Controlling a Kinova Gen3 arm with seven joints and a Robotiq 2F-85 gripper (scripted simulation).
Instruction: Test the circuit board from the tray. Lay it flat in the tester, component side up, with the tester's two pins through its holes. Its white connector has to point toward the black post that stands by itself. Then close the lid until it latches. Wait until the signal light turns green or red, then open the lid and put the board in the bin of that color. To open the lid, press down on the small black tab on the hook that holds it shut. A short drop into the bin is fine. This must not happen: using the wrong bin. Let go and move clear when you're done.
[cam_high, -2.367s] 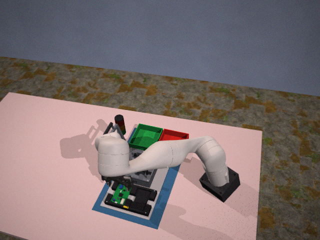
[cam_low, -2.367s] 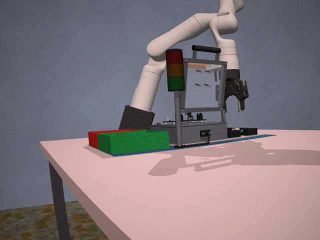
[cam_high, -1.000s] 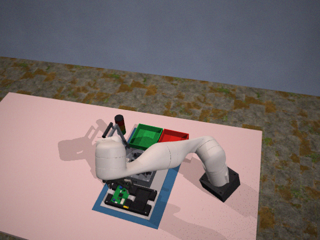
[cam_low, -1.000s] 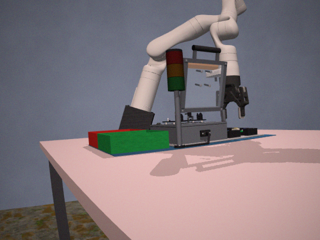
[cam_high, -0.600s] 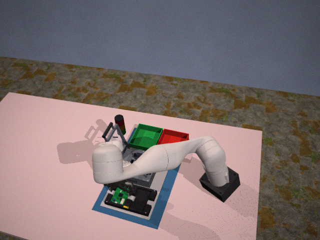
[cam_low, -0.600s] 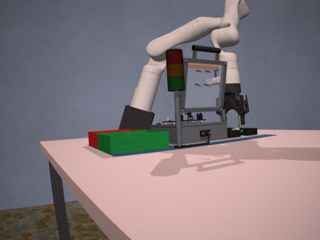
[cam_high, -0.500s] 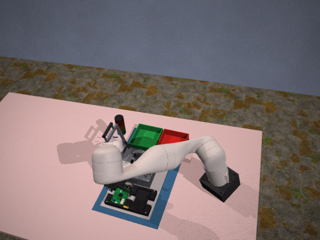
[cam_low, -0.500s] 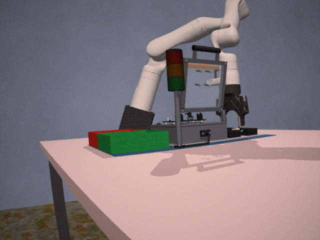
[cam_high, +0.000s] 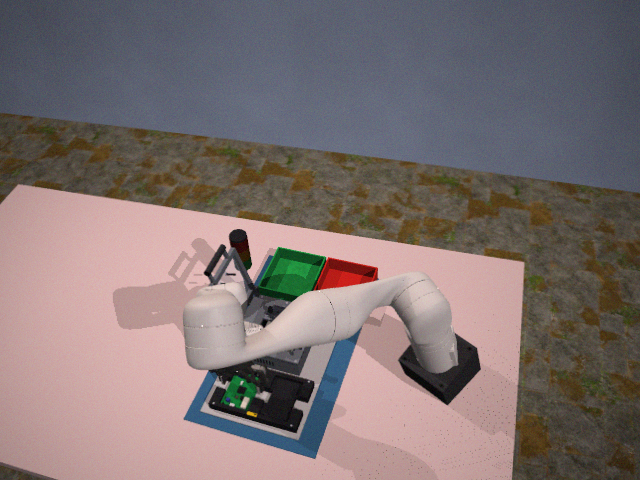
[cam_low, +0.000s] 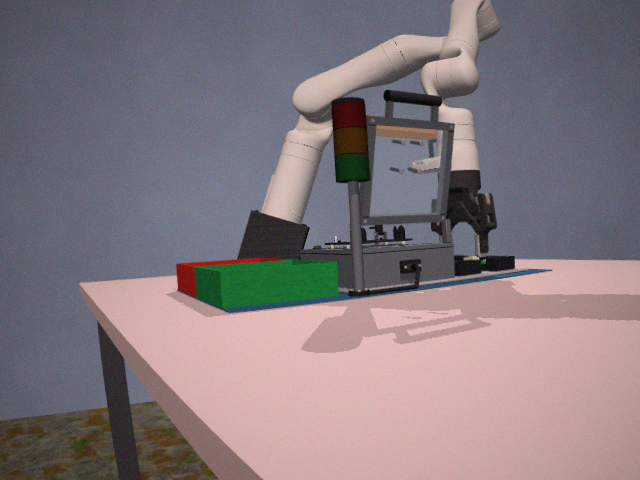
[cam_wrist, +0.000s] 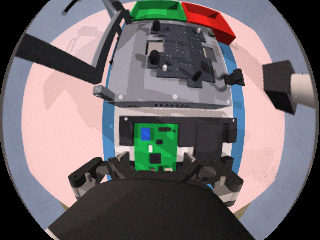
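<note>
Right now the green circuit board is 2 cm below my hand. From my hand the other things lie so: tester lid (5 cm ahead, 18 cm to the right, 15 cm above); then green bin (7 cm behind, 36 cm to the right, 2 cm below); then red bin (22 cm behind, 33 cm to the right, 2 cm below).
</note>
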